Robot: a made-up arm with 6 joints.
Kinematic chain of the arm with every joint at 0, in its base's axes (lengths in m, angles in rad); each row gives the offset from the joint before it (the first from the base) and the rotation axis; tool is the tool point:
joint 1: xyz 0 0 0.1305 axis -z
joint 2: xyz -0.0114 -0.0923 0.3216 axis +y
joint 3: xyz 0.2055 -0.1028 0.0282 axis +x
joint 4: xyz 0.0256 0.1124 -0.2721 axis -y
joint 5: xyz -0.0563 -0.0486 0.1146 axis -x
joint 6: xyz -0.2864 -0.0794 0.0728 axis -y
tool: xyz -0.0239 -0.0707 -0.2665
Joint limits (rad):
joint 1: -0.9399..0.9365
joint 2: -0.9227..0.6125
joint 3: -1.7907..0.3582
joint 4: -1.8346..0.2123
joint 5: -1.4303..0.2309
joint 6: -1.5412..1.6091
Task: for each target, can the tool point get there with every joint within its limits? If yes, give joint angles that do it. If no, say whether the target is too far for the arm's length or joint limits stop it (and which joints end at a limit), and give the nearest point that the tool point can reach.
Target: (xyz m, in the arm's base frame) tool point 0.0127 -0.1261 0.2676
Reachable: yes | joints 0.5631 0.0110 0.1121 -0.7889 -1.0449 0.9803
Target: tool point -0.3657 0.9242 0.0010
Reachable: no: joint limits stop it (at a limit: joint 1, joint 3, joint 4, joint 5) | nearest point -0.2720 0.3738 0.2379 | short by 0.606 m
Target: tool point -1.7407 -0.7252 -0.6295
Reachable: no: too far | nearest point -0.6015 -0.2506 0.1488 | short by 1.459 m
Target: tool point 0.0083 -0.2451 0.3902
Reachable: yes | joints 0.2998 0.4332 -0.1096 -1.4466 -0.2867 0.5002
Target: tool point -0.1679 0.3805 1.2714
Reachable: no: joint limits stop it (at a limit: joint 1, joint 2, joint 5, joint 6) | nearest point 0.0743 0.2039 1.0111 | short by 0.397 m
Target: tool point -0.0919 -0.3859 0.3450
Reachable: yes | joints 0.4993 0.4698 -1.4803 -1.1683 -1.2037 1.1945
